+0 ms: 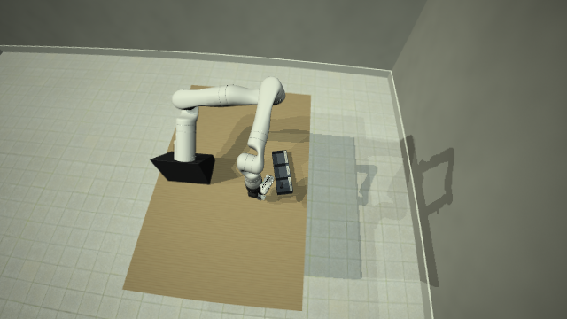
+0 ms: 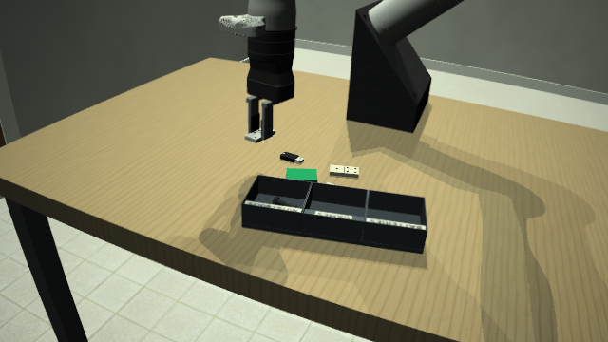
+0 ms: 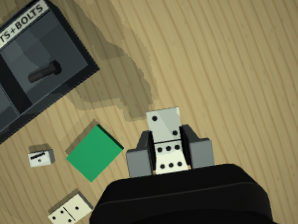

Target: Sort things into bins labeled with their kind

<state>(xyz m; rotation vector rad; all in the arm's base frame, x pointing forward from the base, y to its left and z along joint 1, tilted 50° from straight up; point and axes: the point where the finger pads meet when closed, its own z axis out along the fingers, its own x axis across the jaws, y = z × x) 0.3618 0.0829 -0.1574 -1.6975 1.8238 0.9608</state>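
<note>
Right now the black three-part bin is 8 cm ahead of my hand, 18 cm to the left of it and 6 cm below it. Also, from my hand: flat green piece (8 cm to the left, 7 cm below); black bolt (9 cm ahead, 10 cm to the left, 7 cm below); black usb stick (6 cm behind, 3 cm to the left, 8 cm below).
</note>
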